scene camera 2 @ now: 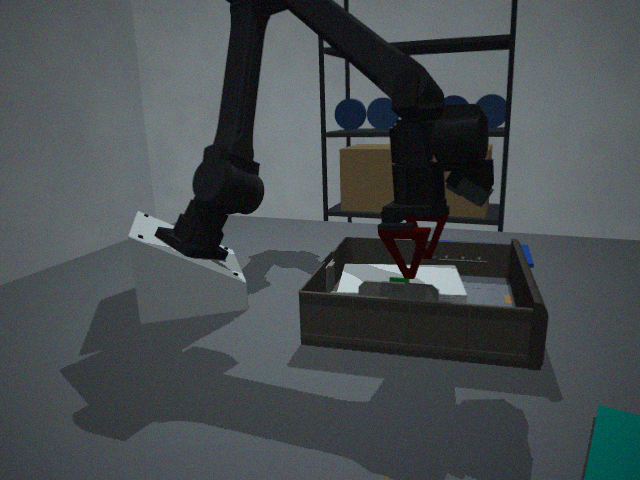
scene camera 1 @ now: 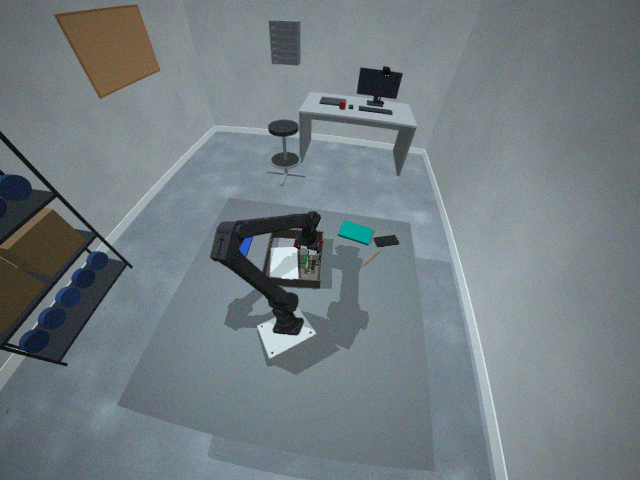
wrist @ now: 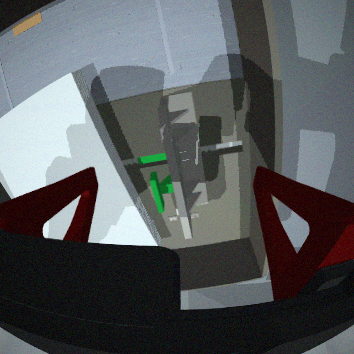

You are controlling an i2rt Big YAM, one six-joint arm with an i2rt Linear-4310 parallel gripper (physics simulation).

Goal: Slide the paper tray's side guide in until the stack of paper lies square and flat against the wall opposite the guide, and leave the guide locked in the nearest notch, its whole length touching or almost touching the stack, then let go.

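Pixels of known places: gripper, between the fingertips: (scene camera 2: 418,268) (scene camera 1: 308,251) (wrist: 175,175); arm's base, origin of its link: (scene camera 2: 191,247) (scene camera 1: 288,326).
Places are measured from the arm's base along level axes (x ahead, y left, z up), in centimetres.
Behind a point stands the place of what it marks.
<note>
The paper tray (scene camera 1: 297,282) @(z -4.9, x 24.0, y 5.3 cm) (scene camera 2: 413,324) @(z -5.1, x 42.8, y -1.6 cm) is a dark brown open box. The white paper stack (scene camera 1: 283,260) @(z -5.9, x 34.6, y 17.7 cm) (scene camera 2: 447,276) @(z -5.9, x 40.6, y 21.2 cm) (wrist: 45,135) @(z -5.9, x 40.3, y 17.2 cm) lies in it. The grey side guide (scene camera 2: 398,292) @(z -3.4, x 38.1, y 4.5 cm) (wrist: 184,150) @(z -7.7, x 38.6, y 4.2 cm) stands upright, apart from the stack. In the wrist view the stack's edge runs slanted to the guide, and the gap narrows toward the bottom. Green parts (wrist: 152,159) @(z -8.6, x 37.0, y 7.2 cm) are on the guide's stack side. My gripper (scene camera 1: 309,246) @(z 0.6, x 40.9, y 5.3 cm) (scene camera 2: 419,267) @(z 0.6, x 40.9, y 5.3 cm) (wrist: 175,175) @(z 0.6, x 40.9, y 5.3 cm) is open and empty above the guide, one finger over the stack, the other toward the tray's outer wall. The stack's contact with the opposite wall cannot be made out.
A teal slab (scene camera 1: 355,232) @(z -8.1, x 70.6, y -15.6 cm) (scene camera 2: 615,444) @(z -8.1, x 67.3, y -12.0 cm), a black flat item (scene camera 1: 386,240) @(z -9.1, x 71.9, y -35.8 cm) and a thin wooden stick (scene camera 1: 372,257) @(z -9.2, x 55.9, y -29.4 cm) lie right of the tray. A blue object (scene camera 1: 246,246) @(z -9.1, x 38.0, y 43.6 cm) (scene camera 2: 527,255) @(z -9.1, x 50.0, y 50.8 cm) is on its other side. An orange tab (scene camera 2: 508,299) @(z -8.0, x 51.4, y 20.3 cm) (wrist: 27,24) @(z -8.0, x 51.2, y 20.1 cm) is inside the tray.
</note>
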